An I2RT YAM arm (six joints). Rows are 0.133 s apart.
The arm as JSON. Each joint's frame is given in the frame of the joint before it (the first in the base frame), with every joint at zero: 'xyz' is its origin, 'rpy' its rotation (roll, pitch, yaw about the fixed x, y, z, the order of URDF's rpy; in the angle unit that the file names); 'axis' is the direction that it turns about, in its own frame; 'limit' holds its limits. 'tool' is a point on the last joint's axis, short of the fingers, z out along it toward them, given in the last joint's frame.
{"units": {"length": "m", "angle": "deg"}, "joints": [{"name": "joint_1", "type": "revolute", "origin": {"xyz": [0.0, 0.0, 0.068], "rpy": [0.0, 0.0, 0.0]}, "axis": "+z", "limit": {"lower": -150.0, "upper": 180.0}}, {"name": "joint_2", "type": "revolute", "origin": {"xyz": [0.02, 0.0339, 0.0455], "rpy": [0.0, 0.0, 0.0]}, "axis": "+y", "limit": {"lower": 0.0, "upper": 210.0}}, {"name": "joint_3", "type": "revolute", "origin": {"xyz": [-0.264, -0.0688, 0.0], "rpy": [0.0, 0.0, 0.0]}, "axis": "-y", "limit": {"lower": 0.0, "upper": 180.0}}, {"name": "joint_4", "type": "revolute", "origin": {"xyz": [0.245, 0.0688, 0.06], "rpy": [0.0, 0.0, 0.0]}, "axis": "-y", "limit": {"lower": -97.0, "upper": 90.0}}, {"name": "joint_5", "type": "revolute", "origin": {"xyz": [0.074, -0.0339, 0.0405], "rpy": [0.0, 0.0, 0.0]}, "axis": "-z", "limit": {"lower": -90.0, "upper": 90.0}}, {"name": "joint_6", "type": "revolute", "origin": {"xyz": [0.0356, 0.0, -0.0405], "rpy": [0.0, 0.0, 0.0]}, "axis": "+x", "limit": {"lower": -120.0, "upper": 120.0}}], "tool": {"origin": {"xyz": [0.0, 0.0, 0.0], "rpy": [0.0, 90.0, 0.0]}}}
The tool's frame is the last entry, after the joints.
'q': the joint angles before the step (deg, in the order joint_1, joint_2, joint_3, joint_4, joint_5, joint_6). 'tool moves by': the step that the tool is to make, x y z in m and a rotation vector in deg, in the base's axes. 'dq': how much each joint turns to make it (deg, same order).
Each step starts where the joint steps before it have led.
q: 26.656, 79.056, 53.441, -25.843, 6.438, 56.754
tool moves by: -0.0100, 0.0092, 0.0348, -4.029, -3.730, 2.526
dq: 3.165, -2.660, 5.342, -6.181, 4.508, -2.918
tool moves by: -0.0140, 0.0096, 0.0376, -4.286, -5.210, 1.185
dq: 4.055, -2.341, 5.884, -5.520, 6.677, -2.180
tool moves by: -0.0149, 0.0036, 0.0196, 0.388, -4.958, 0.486
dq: 2.919, -3.156, 0.897, 0.252, 3.522, -0.104
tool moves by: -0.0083, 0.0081, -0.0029, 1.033, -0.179, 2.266
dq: 2.484, -0.728, -1.291, 1.086, -0.313, 0.714
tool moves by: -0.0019, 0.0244, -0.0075, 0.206, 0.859, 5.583
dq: 4.000, 2.902, 0.378, 2.208, -1.657, -0.565
